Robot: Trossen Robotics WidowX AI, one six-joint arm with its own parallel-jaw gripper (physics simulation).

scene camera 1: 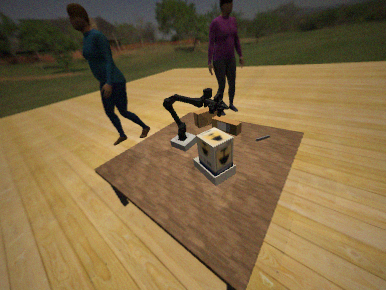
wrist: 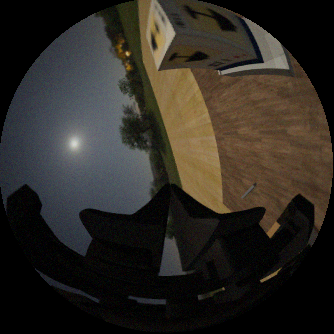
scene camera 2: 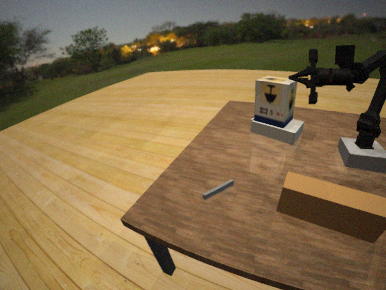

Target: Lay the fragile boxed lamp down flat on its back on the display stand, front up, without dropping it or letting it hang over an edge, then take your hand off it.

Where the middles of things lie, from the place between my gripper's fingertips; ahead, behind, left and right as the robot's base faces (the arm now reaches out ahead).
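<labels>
Display stand (scene camera 2: 290, 133): my hand is 270 mm to the left of it, 20 mm beyond it and 320 mm above it.
</labels>
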